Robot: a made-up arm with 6 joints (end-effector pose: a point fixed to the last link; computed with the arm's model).
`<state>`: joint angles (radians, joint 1 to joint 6).
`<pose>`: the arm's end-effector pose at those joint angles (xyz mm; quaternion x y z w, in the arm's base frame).
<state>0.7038 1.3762 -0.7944 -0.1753 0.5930 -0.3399</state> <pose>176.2 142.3 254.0 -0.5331 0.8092 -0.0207 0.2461</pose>
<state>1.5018 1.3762 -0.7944 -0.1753 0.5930 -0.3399</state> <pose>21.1 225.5 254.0 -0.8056 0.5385 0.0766 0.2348</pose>
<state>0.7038 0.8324 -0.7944 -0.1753 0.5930 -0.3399</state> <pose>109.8 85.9 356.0 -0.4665 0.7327 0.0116 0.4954</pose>
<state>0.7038 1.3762 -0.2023 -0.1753 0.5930 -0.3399</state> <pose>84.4 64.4 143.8 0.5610 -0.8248 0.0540 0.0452</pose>
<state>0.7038 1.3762 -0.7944 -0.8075 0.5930 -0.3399</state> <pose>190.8 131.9 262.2 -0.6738 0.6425 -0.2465 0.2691</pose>
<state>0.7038 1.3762 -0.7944 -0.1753 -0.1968 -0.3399</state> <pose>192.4 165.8 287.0 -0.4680 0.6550 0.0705 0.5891</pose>
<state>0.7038 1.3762 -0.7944 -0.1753 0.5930 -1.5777</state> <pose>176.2 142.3 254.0 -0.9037 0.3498 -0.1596 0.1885</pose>
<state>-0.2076 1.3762 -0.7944 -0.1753 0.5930 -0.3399</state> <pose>220.4 -52.1 254.0 -0.1226 0.9612 -0.1269 0.2119</pose>
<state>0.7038 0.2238 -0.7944 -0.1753 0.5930 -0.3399</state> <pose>0.3 -7.0 398.4 -0.3517 0.5836 0.0465 0.7305</pose>
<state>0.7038 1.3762 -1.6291 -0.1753 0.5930 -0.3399</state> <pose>196.2 159.3 479.4 -0.4164 0.6691 0.0286 0.6149</pose>
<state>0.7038 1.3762 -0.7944 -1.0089 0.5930 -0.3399</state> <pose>195.2 130.5 266.6 -0.7051 0.5751 -0.3143 0.2708</pose>
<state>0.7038 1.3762 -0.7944 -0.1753 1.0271 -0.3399</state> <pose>160.2 124.9 247.8 -0.5341 0.8417 -0.0703 0.0378</pose>
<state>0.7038 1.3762 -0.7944 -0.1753 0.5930 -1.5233</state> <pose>176.2 142.3 254.0 -0.8938 0.3743 -0.1544 0.1928</pose>
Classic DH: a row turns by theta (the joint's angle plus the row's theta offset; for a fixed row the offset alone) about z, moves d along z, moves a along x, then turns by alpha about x. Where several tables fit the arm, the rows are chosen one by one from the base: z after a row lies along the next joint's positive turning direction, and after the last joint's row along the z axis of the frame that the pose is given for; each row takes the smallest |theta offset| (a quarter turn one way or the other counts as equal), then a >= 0, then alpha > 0; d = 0 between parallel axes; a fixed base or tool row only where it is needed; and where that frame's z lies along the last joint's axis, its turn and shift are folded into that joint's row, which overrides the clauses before.
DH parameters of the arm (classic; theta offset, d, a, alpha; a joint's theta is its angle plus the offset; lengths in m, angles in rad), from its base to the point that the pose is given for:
joint 1: 0 0.1487 0 -1.5708
joint 2: 0.1359 0 -0.248 0
joint 3: 1.3477 0 -0.0204 1.5708
joint 4: 0 0.2326 0 -1.5708
joint 5: 0 0 0 1.5708
joint 6: 0 0.0567 0 0

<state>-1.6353 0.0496 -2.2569 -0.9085 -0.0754 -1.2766</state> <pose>32.5 451.3 395.9 -0.0752 0.3689 0.8700 0.3183</pose>
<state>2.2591 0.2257 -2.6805 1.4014 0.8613 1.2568</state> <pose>260.7 -383.7 377.7 0.4284 0.2826 -0.6769 0.5277</pose>
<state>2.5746 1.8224 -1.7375 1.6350 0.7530 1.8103</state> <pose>-330.9 164.8 401.8 -0.0344 -0.6900 0.1683 0.7032</pose>
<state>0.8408 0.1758 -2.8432 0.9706 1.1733 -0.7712</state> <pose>-344.5 -320.2 329.3 -0.2951 -0.3142 0.2090 0.8778</pose>
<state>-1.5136 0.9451 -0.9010 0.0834 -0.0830 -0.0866</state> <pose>9.4 -170.8 405.1 0.4551 0.4798 -0.5177 0.5429</pose>
